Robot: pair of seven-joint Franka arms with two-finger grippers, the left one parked.
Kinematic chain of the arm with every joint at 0, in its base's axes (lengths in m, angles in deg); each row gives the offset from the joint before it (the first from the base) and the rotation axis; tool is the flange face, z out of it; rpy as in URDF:
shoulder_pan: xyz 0 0 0.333 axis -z
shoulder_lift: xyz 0 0 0 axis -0.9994 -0.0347 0
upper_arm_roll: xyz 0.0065 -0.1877 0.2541 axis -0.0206 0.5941 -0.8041
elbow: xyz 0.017 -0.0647 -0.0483 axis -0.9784 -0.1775 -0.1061
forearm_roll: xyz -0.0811 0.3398 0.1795 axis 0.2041 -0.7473 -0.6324
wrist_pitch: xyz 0 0 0 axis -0.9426 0.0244 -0.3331
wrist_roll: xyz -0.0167 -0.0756 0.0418 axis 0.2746 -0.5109 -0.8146
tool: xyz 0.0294 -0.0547 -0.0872 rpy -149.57 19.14 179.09
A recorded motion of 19 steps. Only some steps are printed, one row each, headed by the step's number.
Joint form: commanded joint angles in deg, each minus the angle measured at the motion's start. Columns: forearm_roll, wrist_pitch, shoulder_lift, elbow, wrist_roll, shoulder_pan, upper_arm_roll.
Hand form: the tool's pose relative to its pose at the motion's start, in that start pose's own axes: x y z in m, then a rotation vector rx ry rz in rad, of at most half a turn. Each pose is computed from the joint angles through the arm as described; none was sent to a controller.
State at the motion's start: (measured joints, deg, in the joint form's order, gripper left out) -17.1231 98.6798 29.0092 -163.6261 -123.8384 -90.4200 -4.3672
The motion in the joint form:
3: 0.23 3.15 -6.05 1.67 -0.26 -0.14 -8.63
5: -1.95 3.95 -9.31 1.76 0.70 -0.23 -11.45
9: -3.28 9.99 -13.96 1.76 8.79 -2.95 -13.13
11: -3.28 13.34 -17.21 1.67 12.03 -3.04 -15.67
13: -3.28 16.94 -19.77 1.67 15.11 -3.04 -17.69
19: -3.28 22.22 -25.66 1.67 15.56 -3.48 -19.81
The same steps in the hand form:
3: 0.0676 -0.0409 0.0374 0.0467 0.0143 -0.1529
5: 0.0930 -0.0561 0.0649 0.1247 0.0177 -0.1860
9: 0.1364 -0.0792 0.1015 0.1719 0.0599 -0.1073
11: 0.1587 -0.0904 0.1269 0.2074 0.0768 -0.0831
13: 0.1763 -0.0986 0.1444 0.2334 0.1064 -0.0497
19: 0.2040 -0.1043 0.1941 0.2952 0.1298 -0.0548

